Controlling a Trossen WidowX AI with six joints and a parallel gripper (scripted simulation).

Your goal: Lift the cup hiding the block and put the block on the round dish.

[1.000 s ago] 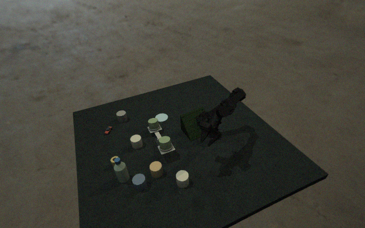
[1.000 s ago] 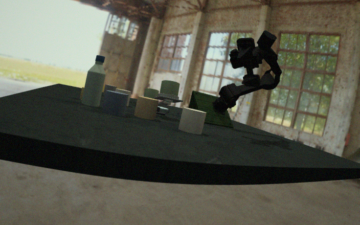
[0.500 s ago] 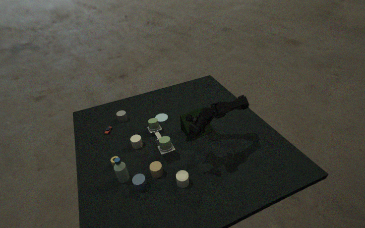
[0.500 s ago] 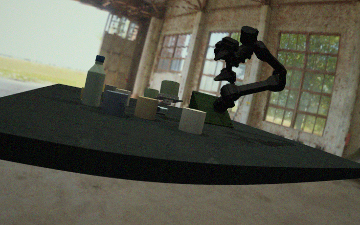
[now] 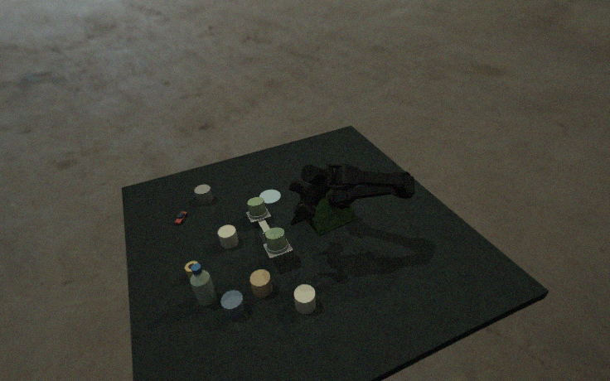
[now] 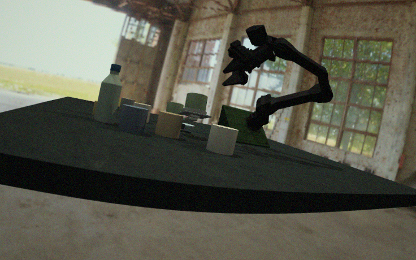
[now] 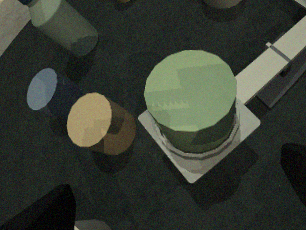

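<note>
My gripper tip is now 28 cm to the left of the green block, 17 cm above it and 7 cm short of it. Also, from my gripper tip: blue cup: 27 cm ahead, 17 cm below, 11 cm to the left; green cup: 10 cm below, 6 cm ahead, 1 cm to the right; tan cup: 17 cm below, 17 cm ahead, 10 cm to the left.
</note>
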